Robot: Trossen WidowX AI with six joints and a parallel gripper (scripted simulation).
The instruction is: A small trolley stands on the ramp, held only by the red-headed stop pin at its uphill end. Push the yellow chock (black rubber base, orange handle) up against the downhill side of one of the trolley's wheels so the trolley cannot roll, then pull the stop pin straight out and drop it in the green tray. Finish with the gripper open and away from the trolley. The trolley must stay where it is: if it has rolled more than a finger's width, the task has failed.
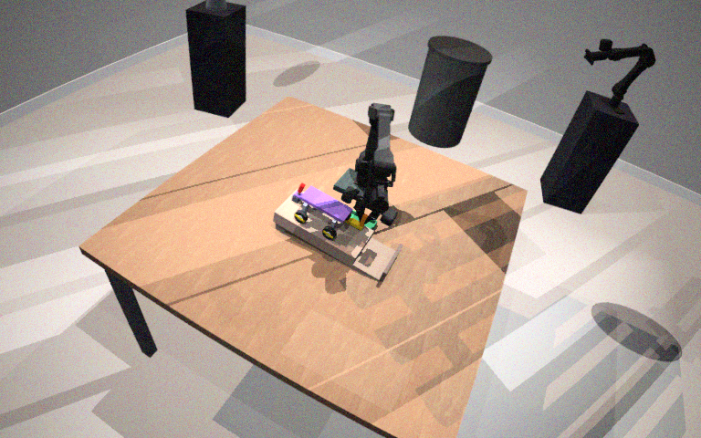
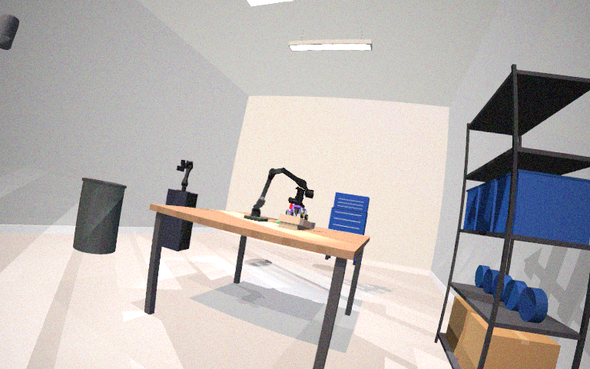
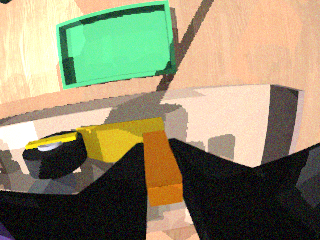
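Now: the yellow chock 2 cm to the right of my gripper tip and 1 cm below it. From my gripper tip the other things lie so: purple trolley: 3 cm ahead, 13 cm to the right, 2 cm above; flat ramp foot: 7 cm ahead, 7 cm to the left, 10 cm below; green tray: 8 cm behind, 2 cm to the right, 10 cm below.
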